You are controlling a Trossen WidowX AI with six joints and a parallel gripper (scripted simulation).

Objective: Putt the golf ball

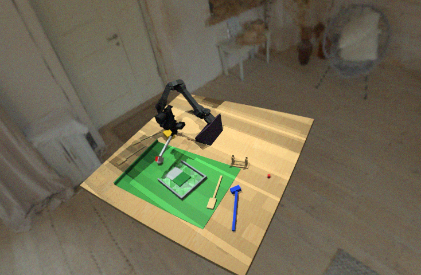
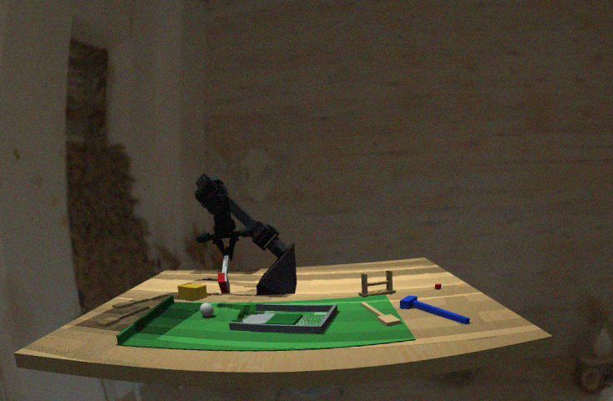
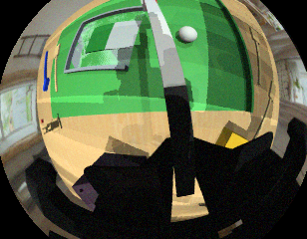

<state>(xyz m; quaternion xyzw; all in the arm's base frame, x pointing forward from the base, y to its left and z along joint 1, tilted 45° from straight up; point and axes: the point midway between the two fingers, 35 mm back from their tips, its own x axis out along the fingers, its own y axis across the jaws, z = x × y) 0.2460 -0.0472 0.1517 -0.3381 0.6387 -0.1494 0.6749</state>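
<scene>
Now: the yellow block 6 cm behind my gripper tip, 18 cm to the right of it and 12 cm below it. Round my gripper tip: red putter: 11 cm ahead, 3 cm to the left; dark green rail: 27 cm ahead, 19 cm to the right, 13 cm below; white golf ball: 19 cm ahead, 3 cm to the right, 12 cm below.
</scene>
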